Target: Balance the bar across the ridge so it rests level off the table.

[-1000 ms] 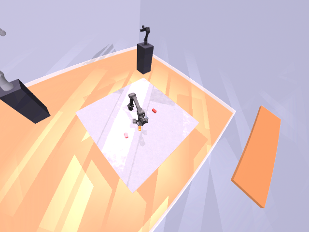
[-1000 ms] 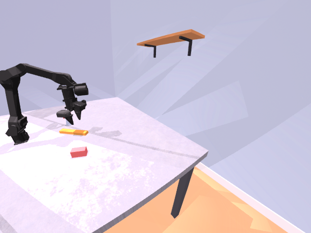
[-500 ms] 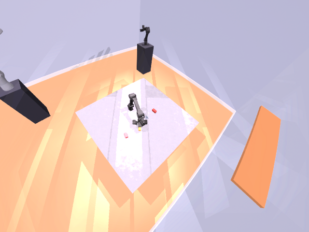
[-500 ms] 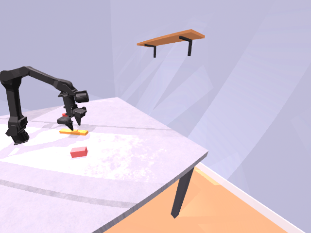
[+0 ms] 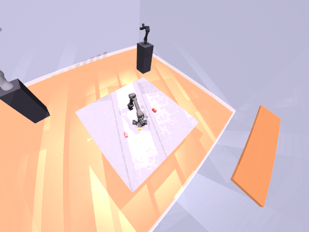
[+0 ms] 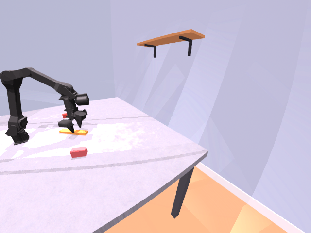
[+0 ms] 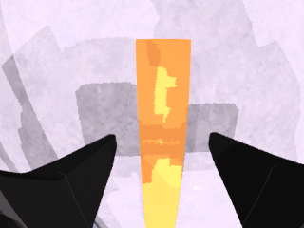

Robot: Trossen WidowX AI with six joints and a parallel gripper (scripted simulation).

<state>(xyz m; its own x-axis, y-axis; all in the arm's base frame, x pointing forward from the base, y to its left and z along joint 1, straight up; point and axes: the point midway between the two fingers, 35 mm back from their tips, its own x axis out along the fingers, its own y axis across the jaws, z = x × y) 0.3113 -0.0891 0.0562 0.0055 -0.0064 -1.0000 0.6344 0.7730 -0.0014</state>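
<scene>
Now: gripper tip 20 mm past the orange bar, 20 mm to the right of it and 10 mm above it.
</scene>
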